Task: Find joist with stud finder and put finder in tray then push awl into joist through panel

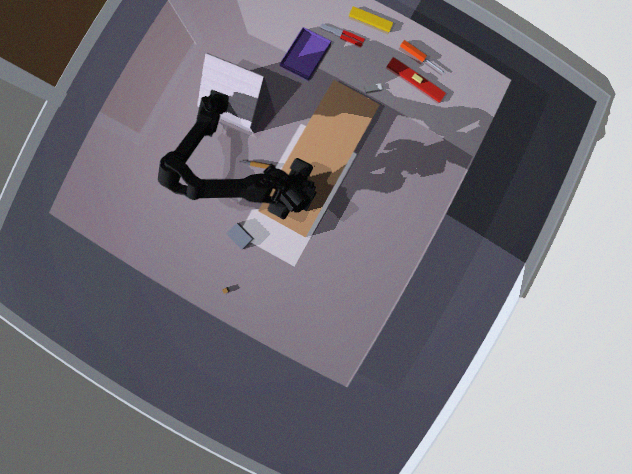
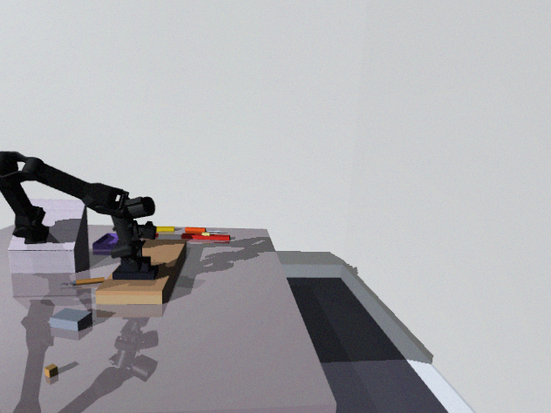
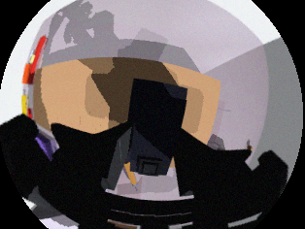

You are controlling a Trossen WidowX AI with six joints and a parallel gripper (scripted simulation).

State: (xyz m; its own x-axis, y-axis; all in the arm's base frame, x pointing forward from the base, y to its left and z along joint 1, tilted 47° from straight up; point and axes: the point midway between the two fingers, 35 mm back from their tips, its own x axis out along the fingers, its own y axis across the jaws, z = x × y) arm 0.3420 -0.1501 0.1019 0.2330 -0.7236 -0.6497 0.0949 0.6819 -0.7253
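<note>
Now: the purple tray 48 cm to the left of my gripper tip, 18 cm behind it and 5 cm below it. Also, from my gripper tip: grey-blue block: 20 cm to the right, 13 cm behind, 5 cm below; then awl: 19 cm behind, 6 cm below, 4 cm to the left; then stud finder: 2 cm behind, 2 cm above.
</note>
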